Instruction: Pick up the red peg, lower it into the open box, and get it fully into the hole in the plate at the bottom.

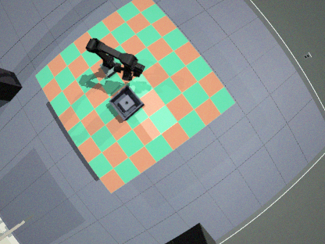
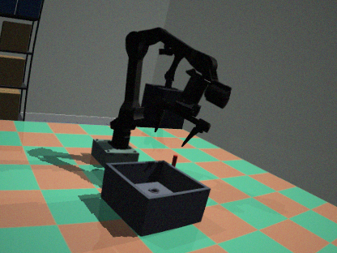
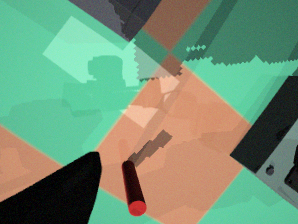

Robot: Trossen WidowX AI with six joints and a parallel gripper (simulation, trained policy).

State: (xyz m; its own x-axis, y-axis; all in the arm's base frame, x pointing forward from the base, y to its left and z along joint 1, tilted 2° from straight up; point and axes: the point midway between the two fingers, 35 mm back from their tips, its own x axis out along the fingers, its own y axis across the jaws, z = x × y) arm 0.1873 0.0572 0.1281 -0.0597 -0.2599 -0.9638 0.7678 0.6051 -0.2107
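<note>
My gripper tip is 10 cm above the red peg, 7 cm to the right of it and 2 cm past it. Also, from my gripper tip: grey plate (15 cm ahead, 14 cm to the right, 10 cm below); dark box (15 cm ahead, 14 cm to the right, 12 cm below).
</note>
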